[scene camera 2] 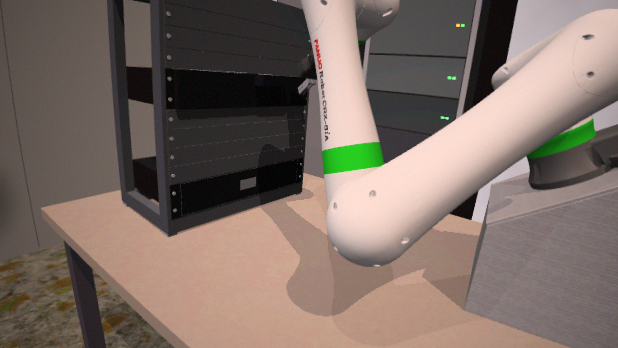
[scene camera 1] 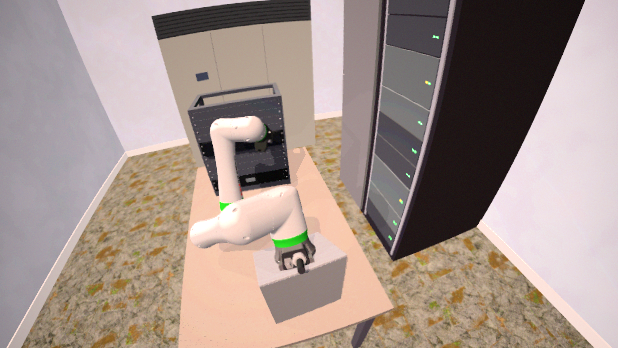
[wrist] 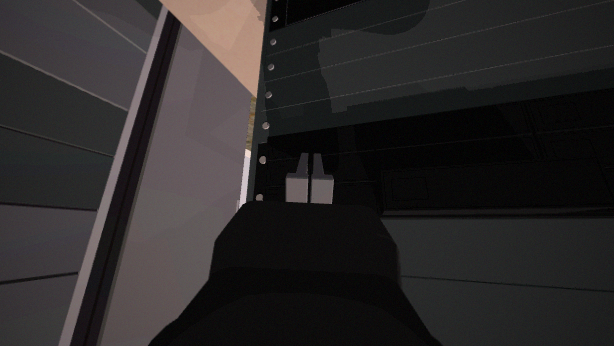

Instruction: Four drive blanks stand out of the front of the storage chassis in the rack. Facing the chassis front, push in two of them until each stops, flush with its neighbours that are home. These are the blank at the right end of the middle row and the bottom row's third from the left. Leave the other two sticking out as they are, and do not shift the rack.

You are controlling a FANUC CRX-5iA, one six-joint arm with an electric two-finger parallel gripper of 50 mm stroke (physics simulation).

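Pixels of known places: gripper, fingertip midpoint: [scene camera 2: 300, 91] [scene camera 1: 270, 141] [wrist: 310, 165]; arm's base at its link origin: [scene camera 2: 571, 174] [scene camera 1: 295, 255].
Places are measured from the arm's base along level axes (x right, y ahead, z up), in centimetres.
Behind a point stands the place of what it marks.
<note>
The storage chassis [scene camera 2: 220, 92] {x -32.1, y 70.1, z 8.2 cm} [wrist: 450, 150] {x -15.9, y 71.0, z 8.0 cm} is a black band across the front of the grey rack [scene camera 1: 285, 160] {x 2.1, y 73.7, z -7.9 cm} [scene camera 2: 162, 125] {x -46.4, y 71.0, z 0.8 cm}. Its blanks are very dark. Faint blank outlines show in the wrist view, where the rack appears upside down, but which blanks stand out cannot be told. My gripper [scene camera 2: 301, 90] {x -4.9, y 69.3, z 9.1 cm} [wrist: 310, 165] {x -4.9, y 69.3, z 9.1 cm} is shut and empty. Its two fingertips are together in front of the chassis's right end, close to the right post's screws. Contact with the blank at the right end of the middle row cannot be made out. The arm hides part of the chassis in scene camera 1.
The rack stands on a wooden table [scene camera 1: 210, 300] {x -40.7, y -0.5, z -27.1 cm} [scene camera 2: 200, 280] {x -49.2, y 50.5, z -27.1 cm}. Grey panels lie above and below the chassis, and a black unit [scene camera 2: 215, 192] {x -32.7, y 71.5, z -18.1 cm} with a light label is at the bottom. A tall server cabinet [scene camera 1: 500, 125] stands to the right. The arm's grey pedestal [scene camera 1: 305, 295] {x 1.3, y -11.3, z -10.0 cm} is at the table's near end.
</note>
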